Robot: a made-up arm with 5 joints.
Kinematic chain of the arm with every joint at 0, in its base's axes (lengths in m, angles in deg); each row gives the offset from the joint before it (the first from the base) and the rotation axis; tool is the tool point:
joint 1: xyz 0 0 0.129 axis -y
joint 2: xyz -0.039 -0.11 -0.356 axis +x
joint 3: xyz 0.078 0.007 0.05 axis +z
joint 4: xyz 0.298 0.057 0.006 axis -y
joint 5: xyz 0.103 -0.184 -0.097 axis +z
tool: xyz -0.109 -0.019 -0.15
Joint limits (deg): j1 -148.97..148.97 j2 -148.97..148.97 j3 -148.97..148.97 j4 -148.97..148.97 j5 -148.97..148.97
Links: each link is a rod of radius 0.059 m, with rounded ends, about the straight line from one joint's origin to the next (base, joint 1, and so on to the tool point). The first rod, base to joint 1, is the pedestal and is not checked.
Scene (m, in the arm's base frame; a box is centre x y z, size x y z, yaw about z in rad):
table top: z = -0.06
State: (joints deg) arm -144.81 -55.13 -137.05 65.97 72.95
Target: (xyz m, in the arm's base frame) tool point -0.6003 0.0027 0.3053
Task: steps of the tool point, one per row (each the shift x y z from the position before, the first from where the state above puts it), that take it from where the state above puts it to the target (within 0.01 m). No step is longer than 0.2 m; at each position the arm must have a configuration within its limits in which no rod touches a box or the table.
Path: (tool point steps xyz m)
1: -0.0351 -0.1437 -0.0862
2: -0.0923 -0.1341 -0.0588
3: -0.1374 -0.1026 -0.0303
4: -0.1646 -0.0550 -0.0073
5: -0.1705 0.0004 0.0066
6: -0.1559 0.0537 0.0097
7: -0.1242 0.0969 0.0036
8: -0.0813 0.1238 -0.0085
9: -0.0344 0.1326 -0.0226
10: 0.0106 0.1238 -0.0343
11: 0.0478 0.1017 -0.0411

